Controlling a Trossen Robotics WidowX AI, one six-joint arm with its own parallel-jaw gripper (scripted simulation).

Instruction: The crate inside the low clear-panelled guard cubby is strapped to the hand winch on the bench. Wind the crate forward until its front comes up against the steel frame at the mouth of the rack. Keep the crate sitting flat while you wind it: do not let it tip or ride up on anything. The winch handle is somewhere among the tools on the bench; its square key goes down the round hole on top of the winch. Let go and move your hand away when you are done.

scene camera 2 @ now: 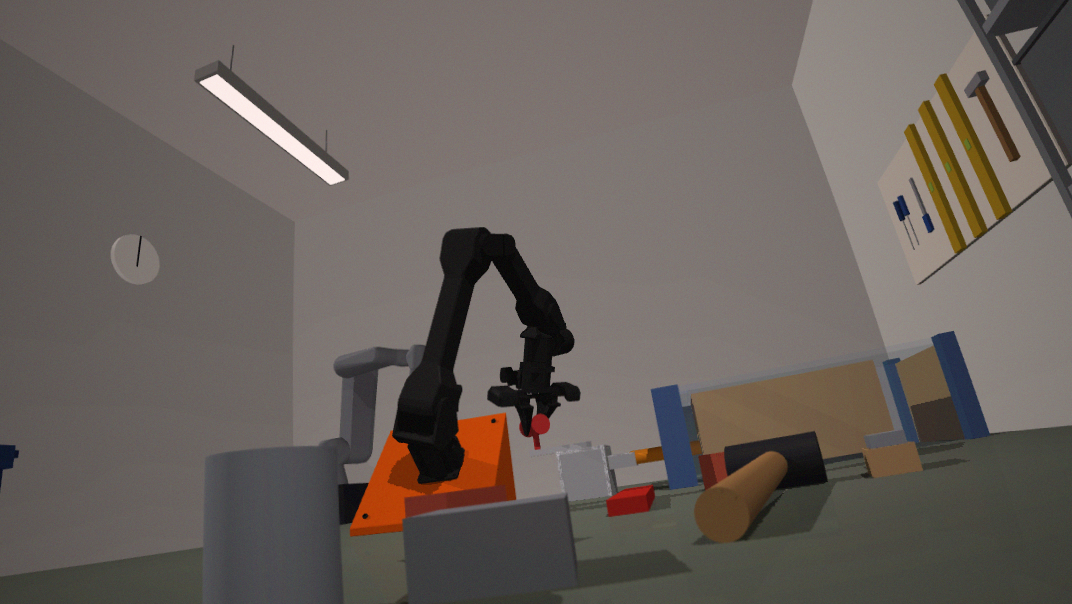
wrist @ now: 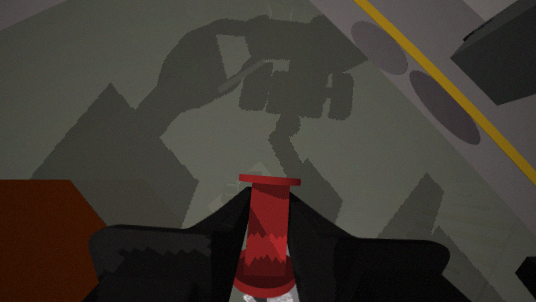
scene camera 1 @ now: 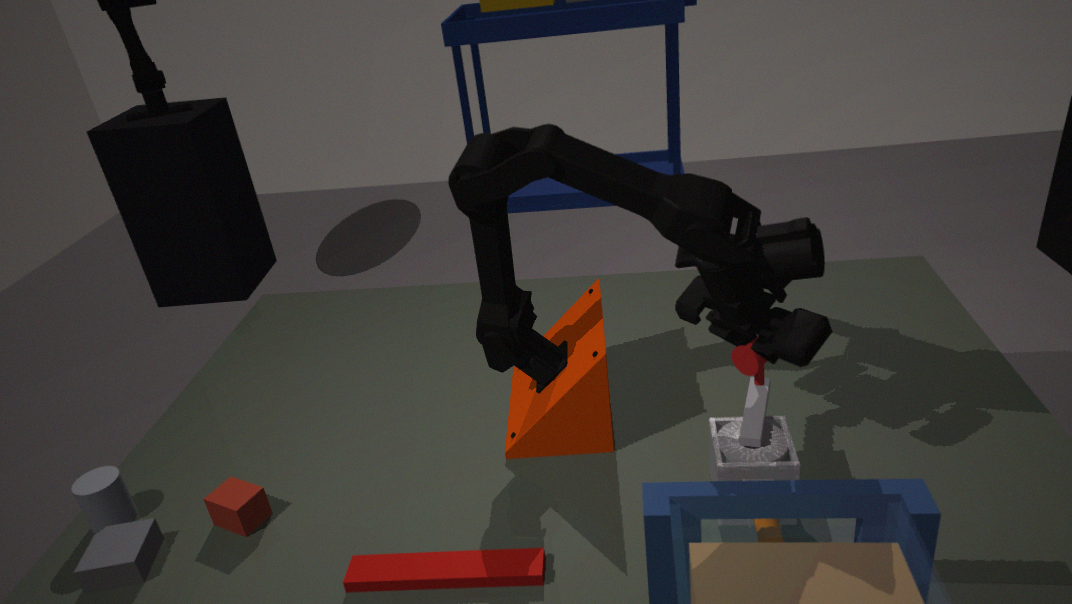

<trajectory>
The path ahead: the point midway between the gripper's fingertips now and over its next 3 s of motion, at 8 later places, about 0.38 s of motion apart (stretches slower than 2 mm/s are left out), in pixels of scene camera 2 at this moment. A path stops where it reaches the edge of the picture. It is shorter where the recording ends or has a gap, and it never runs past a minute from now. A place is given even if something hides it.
My gripper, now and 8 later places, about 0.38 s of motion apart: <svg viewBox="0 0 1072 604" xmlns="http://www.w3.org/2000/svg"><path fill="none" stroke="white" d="M531 435L528 434L526 434L526 432L528 431L532 431L536 429L543 428L551 426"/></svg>
</trajectory>
